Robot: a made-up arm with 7 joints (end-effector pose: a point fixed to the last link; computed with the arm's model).
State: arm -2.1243 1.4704 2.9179 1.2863 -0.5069 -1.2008 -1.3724
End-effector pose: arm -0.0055 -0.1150 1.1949 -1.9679 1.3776 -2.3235
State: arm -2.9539 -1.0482 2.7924 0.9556 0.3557 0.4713 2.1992
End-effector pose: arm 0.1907 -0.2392 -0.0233 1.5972 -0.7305 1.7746
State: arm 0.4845 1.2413 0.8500 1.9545 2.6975 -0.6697 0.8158
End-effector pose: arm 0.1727 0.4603 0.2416 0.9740 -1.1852 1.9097
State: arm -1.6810 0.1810 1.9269 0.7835 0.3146 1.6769 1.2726
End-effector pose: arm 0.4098 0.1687 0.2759 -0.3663 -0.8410 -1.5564
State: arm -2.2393 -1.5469 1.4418 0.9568 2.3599 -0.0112 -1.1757
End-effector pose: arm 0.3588 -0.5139 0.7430 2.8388 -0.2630 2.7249
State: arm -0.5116 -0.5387 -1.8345 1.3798 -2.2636 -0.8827 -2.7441
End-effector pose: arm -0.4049 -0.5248 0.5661 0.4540 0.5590 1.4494
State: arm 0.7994 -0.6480 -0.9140 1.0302 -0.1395 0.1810 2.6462
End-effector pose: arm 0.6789 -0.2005 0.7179 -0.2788 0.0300 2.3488
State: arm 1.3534 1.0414 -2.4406 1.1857 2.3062 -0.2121 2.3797
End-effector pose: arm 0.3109 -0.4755 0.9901 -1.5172 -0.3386 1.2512
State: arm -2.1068 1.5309 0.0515 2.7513 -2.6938 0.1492 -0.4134
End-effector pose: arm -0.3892 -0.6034 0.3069 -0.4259 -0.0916 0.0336
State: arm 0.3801 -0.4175 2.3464 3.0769 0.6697 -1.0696 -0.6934
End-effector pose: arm -0.1085 -0.1124 1.1875 -1.4478 0.9387 1.5662
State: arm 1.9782 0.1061 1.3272 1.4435 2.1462 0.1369 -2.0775
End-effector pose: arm -0.6681 -0.0926 0.6887 2.4177 0.0190 1.2259
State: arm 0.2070 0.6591 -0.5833 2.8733 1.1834 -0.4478 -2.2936
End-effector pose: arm 0.4983 -0.1089 1.1192 -2.3664 0.0282 2.8682
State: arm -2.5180 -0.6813 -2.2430 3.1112 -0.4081 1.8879 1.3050
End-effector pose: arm 0.4324 0.3994 0.9670 0.8768 0.0361 -1.8100
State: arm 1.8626 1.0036 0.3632 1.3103 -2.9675 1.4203 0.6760
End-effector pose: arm -0.3114 0.4041 0.0844 -1.3831 -0.6062 -1.9360
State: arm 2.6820 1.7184 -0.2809 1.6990 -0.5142 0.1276 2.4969
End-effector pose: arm -0.0715 0.3096 -0.0990 1.3905 -0.6047 -0.9962
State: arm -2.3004 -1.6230 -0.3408 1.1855 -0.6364 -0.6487 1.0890
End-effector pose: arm -0.0235 0.2368 1.2012 -1.9972 0.5114 2.9079
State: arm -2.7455 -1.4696 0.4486 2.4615 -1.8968 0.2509 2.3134
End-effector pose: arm 0.6702 0.0911 0.9986 -1.5893 0.0167 2.8238
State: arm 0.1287 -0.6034 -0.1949 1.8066 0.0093 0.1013 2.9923
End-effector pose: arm 0.3348 -0.1971 1.2475 -1.2105 0.4704 1.8846
